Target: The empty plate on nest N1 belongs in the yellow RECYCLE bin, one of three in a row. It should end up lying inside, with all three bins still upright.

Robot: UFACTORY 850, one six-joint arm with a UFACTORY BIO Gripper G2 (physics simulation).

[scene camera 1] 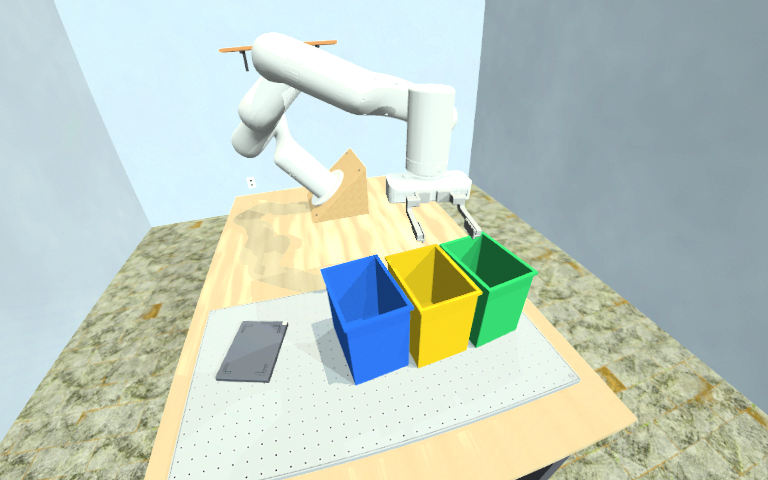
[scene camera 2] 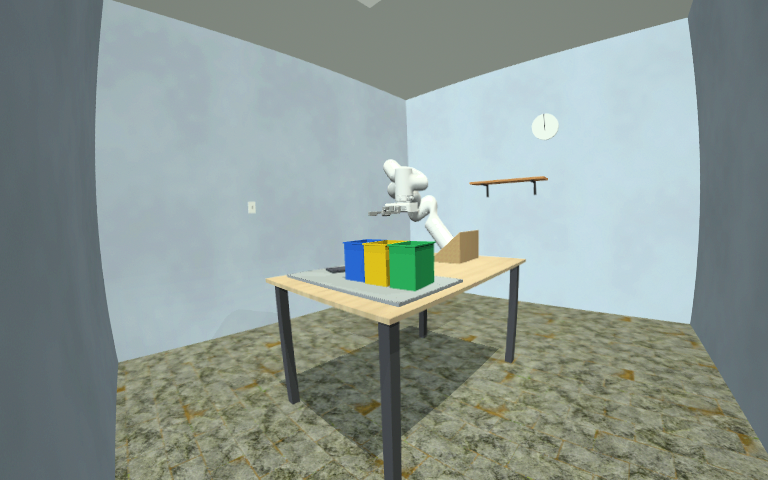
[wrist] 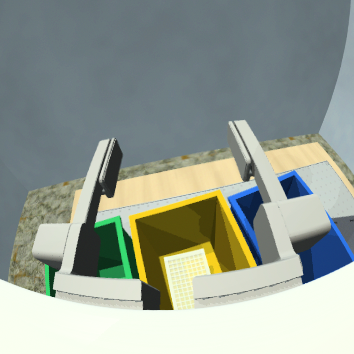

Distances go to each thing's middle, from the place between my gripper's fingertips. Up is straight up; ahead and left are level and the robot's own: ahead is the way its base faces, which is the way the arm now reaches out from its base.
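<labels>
The pale plate (wrist: 180,268) is 30 cm below my hand, 5 cm behind it and 2 cm to the left of it. As for the blue bin (scene camera 1: 371,314), I find it 9 cm behind my hand, 13 cm to the right of it and 22 cm below it, while the green bin (scene camera 1: 504,279) is 15 cm to the left of my hand, 5 cm behind it and again 22 cm below it. That leaves the yellow bin (scene camera 1: 444,298): my hand is 22 cm above it, 6 cm past it and 1 cm to the right of it.
</labels>
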